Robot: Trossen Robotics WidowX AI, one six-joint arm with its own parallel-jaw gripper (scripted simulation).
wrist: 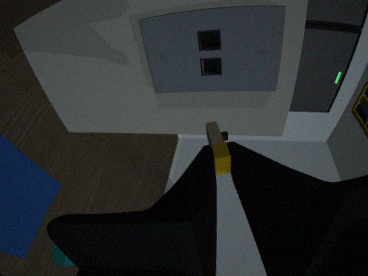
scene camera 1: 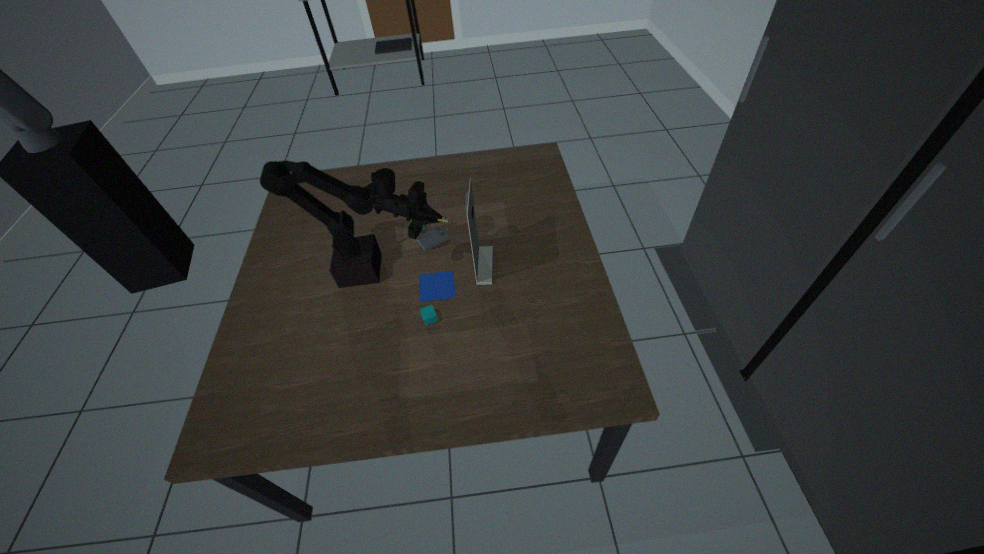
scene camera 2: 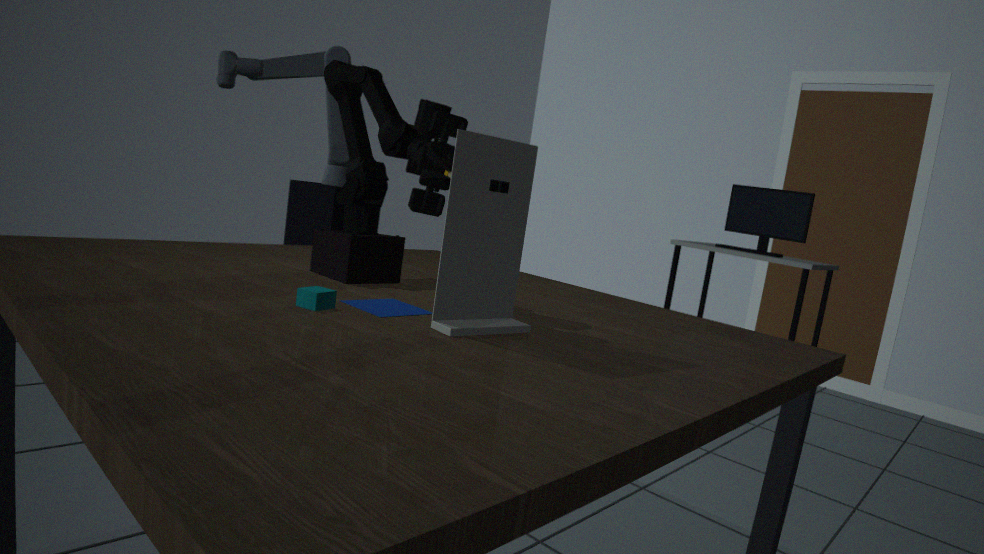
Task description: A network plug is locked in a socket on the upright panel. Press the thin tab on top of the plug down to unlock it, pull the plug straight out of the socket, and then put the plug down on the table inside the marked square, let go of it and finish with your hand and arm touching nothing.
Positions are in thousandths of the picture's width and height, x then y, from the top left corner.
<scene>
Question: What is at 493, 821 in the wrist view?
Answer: The gripper.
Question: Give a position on a grey upright panel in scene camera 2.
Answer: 499, 328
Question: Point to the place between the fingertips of the gripper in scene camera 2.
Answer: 459, 315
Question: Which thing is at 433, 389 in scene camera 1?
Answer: The gripper.
</scene>
